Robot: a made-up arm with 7 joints. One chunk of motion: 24 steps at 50 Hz.
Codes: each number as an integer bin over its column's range. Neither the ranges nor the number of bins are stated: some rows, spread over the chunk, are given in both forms.
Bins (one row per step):
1: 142 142 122 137 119 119
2: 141 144 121 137 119 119
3: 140 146 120 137 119 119
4: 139 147 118 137 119 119
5: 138 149 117 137 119 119
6: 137 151 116 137 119 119
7: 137 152 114 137 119 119
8: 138 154 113 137 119 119
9: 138 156 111 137 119 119
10: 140 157 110 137 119 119
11: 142 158 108 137 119 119
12: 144 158 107 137 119 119
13: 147 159 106 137 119 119
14: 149 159 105 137 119 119
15: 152 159 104 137 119 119
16: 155 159 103 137 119 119
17: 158 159 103 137 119 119
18: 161 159 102 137 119 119
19: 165 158 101 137 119 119
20: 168 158 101 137 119 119
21: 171 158 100 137 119 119
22: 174 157 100 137 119 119
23: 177 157 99 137 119 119
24: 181 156 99 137 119 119
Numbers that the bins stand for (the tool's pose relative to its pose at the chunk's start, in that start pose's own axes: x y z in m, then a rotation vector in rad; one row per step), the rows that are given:
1: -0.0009 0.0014 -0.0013 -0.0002 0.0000 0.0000
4: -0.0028 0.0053 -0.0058 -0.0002 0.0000 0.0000
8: -0.0034 0.0108 -0.0115 -0.0002 0.0000 0.0000
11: -0.0009 0.0139 -0.0172 -0.0002 0.0000 0.0000
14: 0.0035 0.0147 -0.0206 -0.0002 0.0000 0.0000
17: 0.0091 0.0147 -0.0229 -0.0002 0.0000 0.0000
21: 0.0173 0.0139 -0.0263 -0.0002 0.0000 0.0000
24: 0.0236 0.0124 -0.0274 -0.0002 0.0000 0.0000
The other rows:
2: -0.0015 0.0029 -0.0024 -0.0002 0.0000 0.0000
3: -0.0022 0.0045 -0.0035 -0.0002 0.0000 0.0000
5: -0.0034 0.0069 -0.0069 -0.0002 0.0000 0.0000
6: -0.0040 0.0084 -0.0081 -0.0002 0.0000 0.0000
7: -0.0040 0.0092 -0.0104 -0.0002 0.0000 0.0000
9: -0.0034 0.0124 -0.0138 -0.0002 0.0000 0.0000
10: -0.0022 0.0131 -0.0149 -0.0002 0.0000 0.0000
12: 0.0004 0.0139 -0.0183 -0.0002 0.0000 0.0000
13: 0.0022 0.0147 -0.0195 -0.0002 0.0000 0.0000
15: 0.0054 0.0147 -0.0217 -0.0002 0.0000 0.0000
16: 0.0073 0.0147 -0.0229 -0.0002 0.0000 0.0000
18: 0.0110 0.0147 -0.0240 -0.0002 0.0000 0.0000
19: 0.0135 0.0139 -0.0251 -0.0002 0.0000 0.0000
20: 0.0154 0.0139 -0.0251 -0.0002 0.0000 0.0000
22: 0.0192 0.0131 -0.0263 -0.0002 0.0000 0.0000
23: 0.0211 0.0131 -0.0274 -0.0002 0.0000 0.0000

